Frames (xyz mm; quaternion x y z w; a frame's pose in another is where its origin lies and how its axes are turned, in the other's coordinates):
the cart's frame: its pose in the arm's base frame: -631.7 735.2 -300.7 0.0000 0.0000 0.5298 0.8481
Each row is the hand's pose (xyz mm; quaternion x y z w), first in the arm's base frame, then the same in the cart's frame.
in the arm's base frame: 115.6 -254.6 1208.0 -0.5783 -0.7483 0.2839 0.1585
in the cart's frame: -561.7 -1105.7 1508.7 -0.8869 -0.3282 0.1568 0.2848
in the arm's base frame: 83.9 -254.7 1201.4 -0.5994 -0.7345 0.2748 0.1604
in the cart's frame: -575.7 -1077.3 1502.1 -0.8975 -0.3054 0.1481 0.2816
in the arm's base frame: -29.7 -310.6 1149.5 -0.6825 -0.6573 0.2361 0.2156
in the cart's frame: -675.8 -999.7 1450.2 -0.9270 -0.1959 0.0860 0.3079
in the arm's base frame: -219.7 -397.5 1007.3 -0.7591 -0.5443 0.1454 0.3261
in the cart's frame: -837.2 -867.1 1308.0 -0.9322 -0.0595 -0.0495 0.3536
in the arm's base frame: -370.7 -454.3 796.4 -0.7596 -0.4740 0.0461 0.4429
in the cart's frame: -954.5 -756.3 1097.1 -0.8954 0.0004 -0.1956 0.4001
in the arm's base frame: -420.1 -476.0 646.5 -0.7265 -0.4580 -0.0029 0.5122
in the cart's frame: -995.7 -721.4 947.2 -0.8588 -0.0035 -0.2738 0.4329
